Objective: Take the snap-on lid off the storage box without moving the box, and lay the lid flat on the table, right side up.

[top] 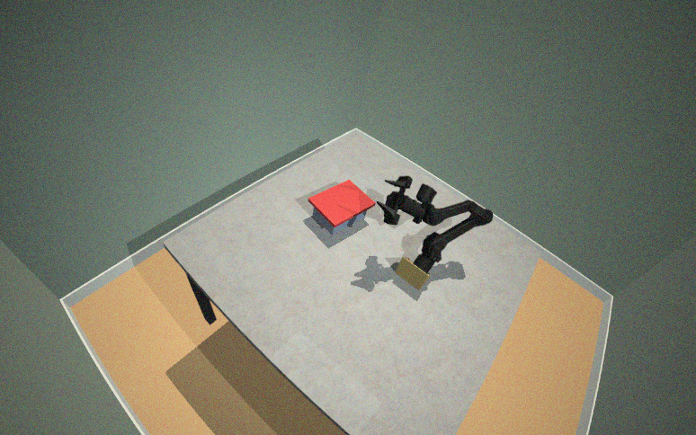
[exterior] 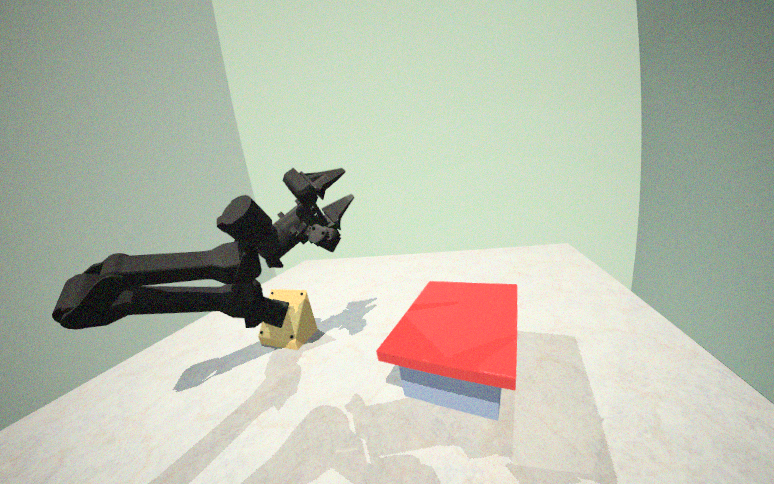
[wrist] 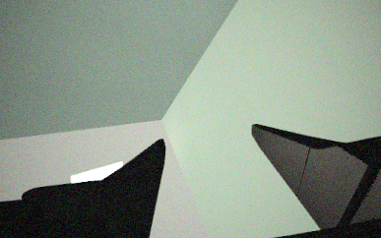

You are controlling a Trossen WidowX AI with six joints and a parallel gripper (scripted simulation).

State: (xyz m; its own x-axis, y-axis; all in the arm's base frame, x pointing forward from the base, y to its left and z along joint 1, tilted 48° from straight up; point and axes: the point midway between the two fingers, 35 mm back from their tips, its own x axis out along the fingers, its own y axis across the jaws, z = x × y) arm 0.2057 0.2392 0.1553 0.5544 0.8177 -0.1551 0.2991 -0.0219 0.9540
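My gripper tip is now 250 mm above the lid, 200 mm short of it and 60 mm to the left of it. The rest, counted from my gripper tip: pale blue storage box 300 mm below, 200 mm ahead, 60 mm to the right.
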